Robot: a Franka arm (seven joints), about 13 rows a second.
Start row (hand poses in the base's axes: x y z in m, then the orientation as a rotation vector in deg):
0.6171, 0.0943, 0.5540, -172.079, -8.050, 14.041
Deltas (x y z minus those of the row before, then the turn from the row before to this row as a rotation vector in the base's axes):
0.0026, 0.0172, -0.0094, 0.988, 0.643, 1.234
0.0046, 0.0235, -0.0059, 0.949, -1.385, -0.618
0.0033, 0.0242, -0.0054, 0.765, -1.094, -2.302
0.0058, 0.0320, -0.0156, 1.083, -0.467, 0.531
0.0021, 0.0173, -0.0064, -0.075, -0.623, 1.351
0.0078, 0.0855, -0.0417, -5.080, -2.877, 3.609
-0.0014, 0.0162, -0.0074, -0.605, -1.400, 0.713
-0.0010, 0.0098, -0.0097, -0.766, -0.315, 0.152
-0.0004, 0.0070, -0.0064, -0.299, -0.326, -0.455
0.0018, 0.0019, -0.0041, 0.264, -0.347, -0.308
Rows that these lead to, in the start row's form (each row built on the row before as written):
0.6197, 0.1115, 0.5446, -170.985, -9.915, 14.980
0.6243, 0.1350, 0.5387, -170.287, -9.218, 12.704
0.6276, 0.1592, 0.5333, -169.695, -5.981, 10.695
0.6334, 0.1912, 0.5177, -168.672, -6.892, 9.962
0.6355, 0.2085, 0.5113, -168.796, -8.969, 9.247
0.6433, 0.2940, 0.4696, -173.986, -14.662, 6.061
0.6419, 0.3102, 0.4622, -174.686, -15.873, 4.079
0.6409, 0.3200, 0.4525, -175.465, -16.165, 3.730
0.6405, 0.3270, 0.4461, -175.854, -15.501, 3.256
0.6423, 0.3289, 0.4420, -175.666, -15.032, 2.670

